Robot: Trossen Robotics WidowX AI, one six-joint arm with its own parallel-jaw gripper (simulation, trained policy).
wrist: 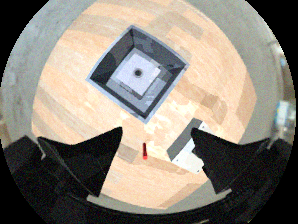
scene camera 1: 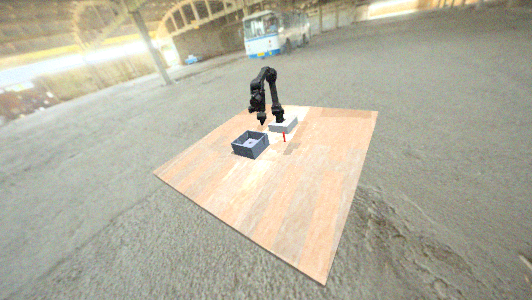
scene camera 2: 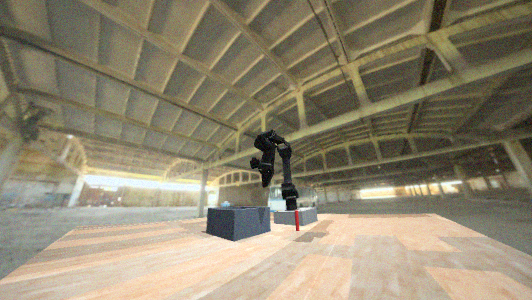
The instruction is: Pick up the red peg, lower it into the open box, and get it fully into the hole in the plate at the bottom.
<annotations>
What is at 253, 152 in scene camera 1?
A dark box.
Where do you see a grey plate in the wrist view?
138, 73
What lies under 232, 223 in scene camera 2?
A dark box.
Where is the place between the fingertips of the gripper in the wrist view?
158, 131
</annotations>
